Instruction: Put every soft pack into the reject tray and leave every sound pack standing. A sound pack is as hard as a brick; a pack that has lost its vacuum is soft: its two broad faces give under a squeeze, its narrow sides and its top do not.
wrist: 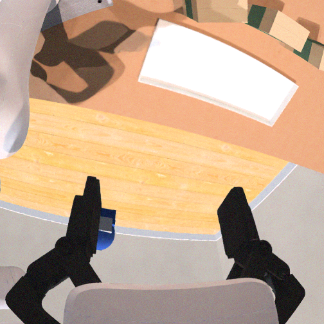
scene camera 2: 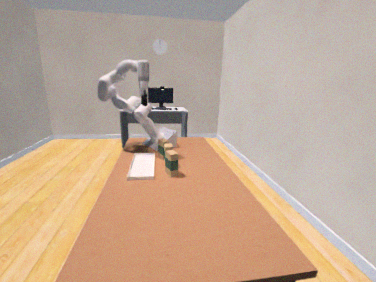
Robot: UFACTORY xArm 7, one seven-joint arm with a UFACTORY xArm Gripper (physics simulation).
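The wrist view shows the gripper (wrist: 165, 195) together with a white reject tray (wrist: 178, 58).
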